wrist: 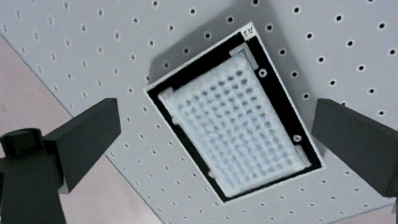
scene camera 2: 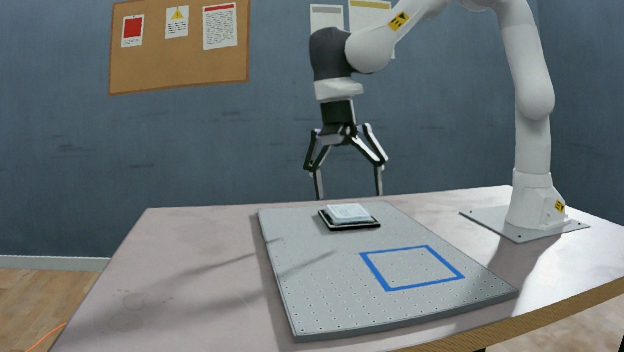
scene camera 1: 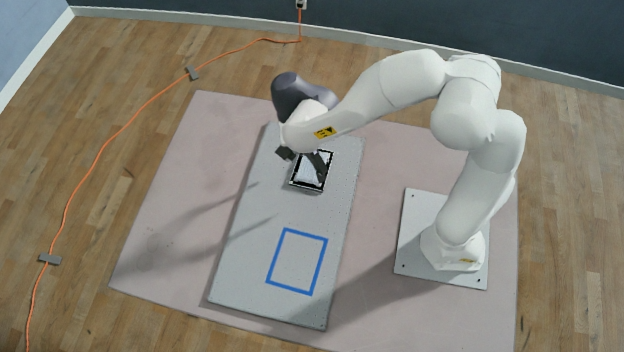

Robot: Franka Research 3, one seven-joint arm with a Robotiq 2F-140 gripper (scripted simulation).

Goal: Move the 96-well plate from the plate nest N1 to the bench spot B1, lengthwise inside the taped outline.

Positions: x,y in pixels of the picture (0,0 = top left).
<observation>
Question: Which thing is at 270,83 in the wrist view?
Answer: A black plate nest.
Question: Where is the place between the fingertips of my gripper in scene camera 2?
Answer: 349,196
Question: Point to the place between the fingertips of my gripper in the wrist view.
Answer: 216,116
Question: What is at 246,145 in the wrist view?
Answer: A 96-well plate.
</observation>
